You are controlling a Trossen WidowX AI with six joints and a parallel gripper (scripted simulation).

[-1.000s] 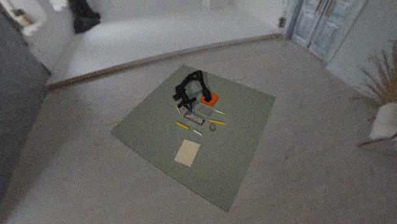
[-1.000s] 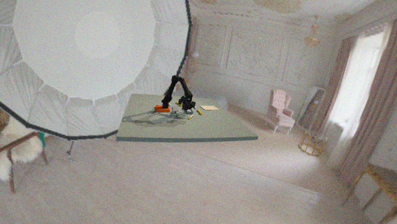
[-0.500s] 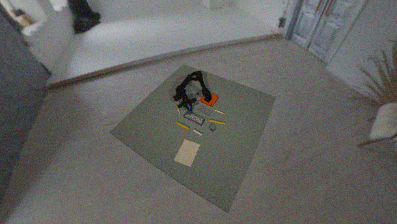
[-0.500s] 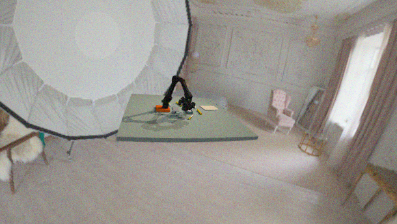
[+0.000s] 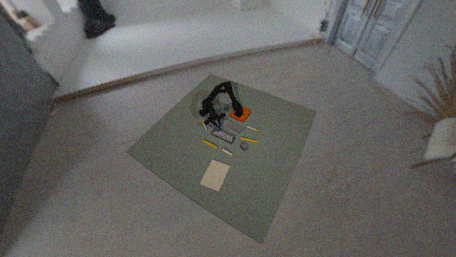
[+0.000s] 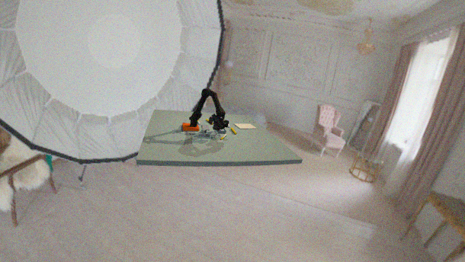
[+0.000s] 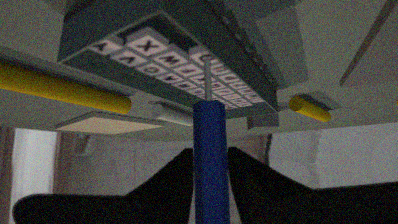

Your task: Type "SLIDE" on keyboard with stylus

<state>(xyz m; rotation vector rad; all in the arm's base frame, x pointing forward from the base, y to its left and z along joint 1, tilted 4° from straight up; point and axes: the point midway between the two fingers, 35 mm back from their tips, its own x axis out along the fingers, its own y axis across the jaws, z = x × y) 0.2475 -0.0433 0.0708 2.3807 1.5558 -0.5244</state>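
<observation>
My gripper tip is 10 mm above the blue stylus. The rest, counted from my gripper tip: whitish cylinder: 180 mm to the left, 120 mm ahead, 60 mm below; grey block: 260 mm to the left, 60 mm below; grey flat plate: 130 mm behind, 70 mm to the left, 70 mm below.
</observation>
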